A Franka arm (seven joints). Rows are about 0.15 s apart.
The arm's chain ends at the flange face. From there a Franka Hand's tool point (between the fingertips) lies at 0.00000 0.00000 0.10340 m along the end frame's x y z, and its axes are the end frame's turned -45 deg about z.
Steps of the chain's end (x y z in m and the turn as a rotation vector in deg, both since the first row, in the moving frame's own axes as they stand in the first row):
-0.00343 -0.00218 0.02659 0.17 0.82 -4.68
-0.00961 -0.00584 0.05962 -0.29 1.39 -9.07
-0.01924 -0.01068 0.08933 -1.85 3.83 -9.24
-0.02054 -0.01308 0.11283 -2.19 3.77 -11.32
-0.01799 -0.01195 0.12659 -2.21 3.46 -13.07
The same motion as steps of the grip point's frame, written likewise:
0.00041 -0.00319 0.02658 -0.46 0.70 -4.68
-0.00110 -0.00890 0.05959 -1.19 0.78 -9.07
-0.00296 -0.01415 0.08905 -4.02 1.40 -9.24
-0.00253 -0.01642 0.11253 -4.21 1.12 -11.32
-0.00187 -0.01419 0.12633 -4.01 0.88 -13.07

